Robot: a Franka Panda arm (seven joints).
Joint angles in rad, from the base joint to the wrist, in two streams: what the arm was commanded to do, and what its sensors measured. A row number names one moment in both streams.
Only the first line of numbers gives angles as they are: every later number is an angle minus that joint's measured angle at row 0.
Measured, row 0: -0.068 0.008 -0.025 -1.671 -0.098 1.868 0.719
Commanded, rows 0 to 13: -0.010 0.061 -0.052 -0.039 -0.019 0.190 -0.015; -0.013 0.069 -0.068 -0.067 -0.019 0.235 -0.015; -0.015 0.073 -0.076 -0.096 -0.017 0.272 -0.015; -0.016 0.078 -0.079 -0.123 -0.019 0.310 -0.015; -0.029 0.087 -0.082 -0.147 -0.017 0.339 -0.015; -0.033 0.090 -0.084 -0.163 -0.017 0.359 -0.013; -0.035 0.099 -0.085 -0.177 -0.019 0.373 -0.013; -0.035 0.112 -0.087 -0.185 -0.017 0.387 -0.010; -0.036 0.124 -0.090 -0.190 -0.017 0.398 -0.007; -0.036 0.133 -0.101 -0.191 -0.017 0.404 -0.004; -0.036 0.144 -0.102 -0.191 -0.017 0.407 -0.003; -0.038 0.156 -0.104 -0.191 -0.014 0.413 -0.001; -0.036 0.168 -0.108 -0.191 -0.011 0.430 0.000; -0.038 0.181 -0.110 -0.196 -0.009 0.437 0.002
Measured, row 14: -0.035 0.152 -0.105 -0.187 -0.001 0.394 -0.004
